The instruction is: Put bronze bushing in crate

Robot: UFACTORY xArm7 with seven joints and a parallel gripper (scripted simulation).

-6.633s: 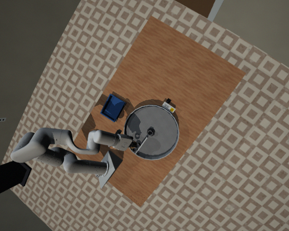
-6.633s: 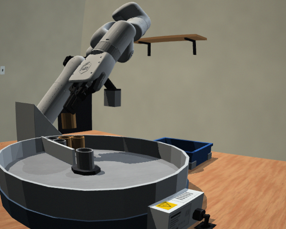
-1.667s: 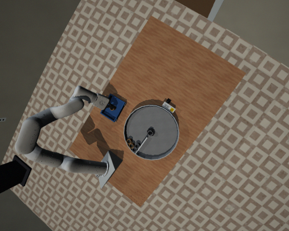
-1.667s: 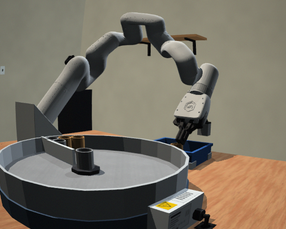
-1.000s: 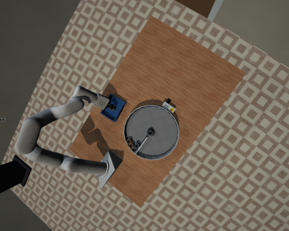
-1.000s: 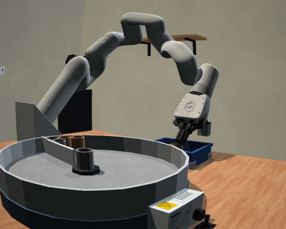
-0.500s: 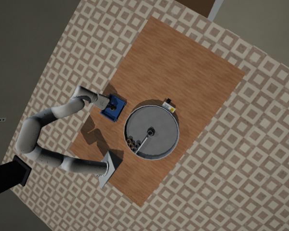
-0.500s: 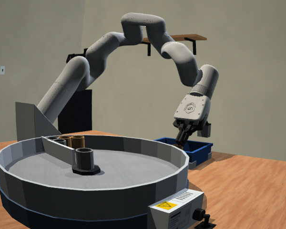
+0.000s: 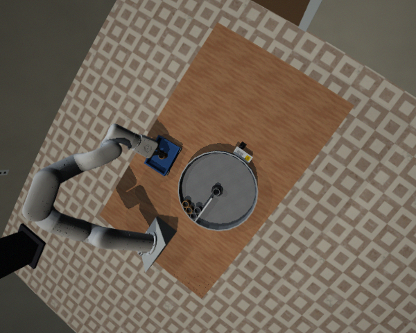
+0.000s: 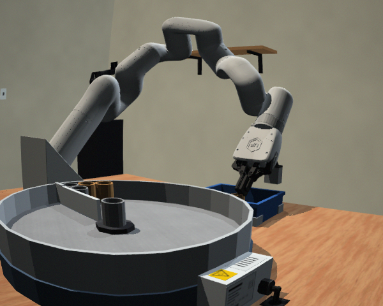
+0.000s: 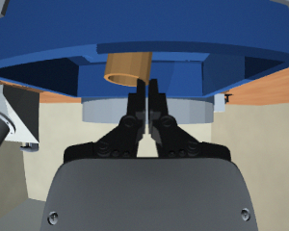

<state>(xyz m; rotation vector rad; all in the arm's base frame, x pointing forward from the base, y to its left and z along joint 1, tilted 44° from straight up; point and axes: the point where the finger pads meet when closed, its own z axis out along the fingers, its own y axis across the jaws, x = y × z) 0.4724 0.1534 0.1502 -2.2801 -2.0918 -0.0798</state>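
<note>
Right now the blue crate is 20 mm behind my hand and 40 mm below it. From my hand the other things lie so: grey turning table (10 mm behind, 370 mm to the right, 20 mm below).
</note>
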